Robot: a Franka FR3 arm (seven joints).
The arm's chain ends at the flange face. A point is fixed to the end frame.
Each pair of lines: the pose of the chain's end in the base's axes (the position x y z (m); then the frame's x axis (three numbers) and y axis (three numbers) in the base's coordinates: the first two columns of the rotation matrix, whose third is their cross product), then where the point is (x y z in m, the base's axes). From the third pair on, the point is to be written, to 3 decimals.
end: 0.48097 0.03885 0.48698 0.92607 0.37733 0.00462 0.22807 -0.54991 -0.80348
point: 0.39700 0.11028 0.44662
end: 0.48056 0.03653 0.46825 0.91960 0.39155 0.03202 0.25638 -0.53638 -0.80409
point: 0.39648 0.10714 0.42668
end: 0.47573 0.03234 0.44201 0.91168 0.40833 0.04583 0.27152 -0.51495 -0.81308
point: 0.391 0.102 0.401
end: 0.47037 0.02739 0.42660 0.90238 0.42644 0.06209 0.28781 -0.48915 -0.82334
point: 0.384 0.096 0.387
